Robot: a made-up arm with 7 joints.
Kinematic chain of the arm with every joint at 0, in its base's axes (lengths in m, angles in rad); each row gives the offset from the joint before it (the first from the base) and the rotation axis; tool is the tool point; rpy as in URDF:
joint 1: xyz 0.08 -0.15 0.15 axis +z
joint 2: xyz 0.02 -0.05 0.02 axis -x
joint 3: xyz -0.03 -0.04 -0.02 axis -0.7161 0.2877 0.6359
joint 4: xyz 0 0.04 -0.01 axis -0.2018 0.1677 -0.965
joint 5: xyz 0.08 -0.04 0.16 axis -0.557 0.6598 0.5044
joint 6: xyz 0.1 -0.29 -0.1 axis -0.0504 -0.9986 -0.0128
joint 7: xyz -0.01 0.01 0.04 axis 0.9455 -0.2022 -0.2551
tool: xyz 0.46 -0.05 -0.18 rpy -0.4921 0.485 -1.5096
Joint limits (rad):
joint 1: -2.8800..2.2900
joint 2: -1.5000..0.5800
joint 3: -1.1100..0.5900
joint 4: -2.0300..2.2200
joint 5: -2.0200..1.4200
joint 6: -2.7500..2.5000
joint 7: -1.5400..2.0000
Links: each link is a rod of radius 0.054 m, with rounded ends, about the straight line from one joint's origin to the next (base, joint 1, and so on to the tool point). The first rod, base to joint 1, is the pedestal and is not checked.
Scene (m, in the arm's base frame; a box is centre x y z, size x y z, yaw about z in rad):
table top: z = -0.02
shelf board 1: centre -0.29 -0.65 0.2 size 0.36 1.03 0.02 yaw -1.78
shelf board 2: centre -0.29 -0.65 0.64 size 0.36 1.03 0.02 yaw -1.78
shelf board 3: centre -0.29 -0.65 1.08 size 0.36 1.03 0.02 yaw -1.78
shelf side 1: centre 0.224 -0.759 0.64 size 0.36 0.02 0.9 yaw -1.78
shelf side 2: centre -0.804 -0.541 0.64 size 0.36 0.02 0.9 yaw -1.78
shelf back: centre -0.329 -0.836 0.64 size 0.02 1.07 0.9 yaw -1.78
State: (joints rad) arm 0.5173 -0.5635 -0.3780 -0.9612 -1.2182 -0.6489 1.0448
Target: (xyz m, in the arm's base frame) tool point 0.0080 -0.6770 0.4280
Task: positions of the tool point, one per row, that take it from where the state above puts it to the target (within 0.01 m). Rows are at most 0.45 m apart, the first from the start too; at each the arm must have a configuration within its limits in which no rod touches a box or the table.
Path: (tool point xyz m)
1: 0.4149 0.4098 0.4198
2: 0.0281 0.4185 0.5156
3: -0.2796 0.1989 0.5686
4: -0.3915 -0.1519 0.5711
5: -0.2747 -0.4878 0.5220
6: 0.0080 -0.6770 0.4280

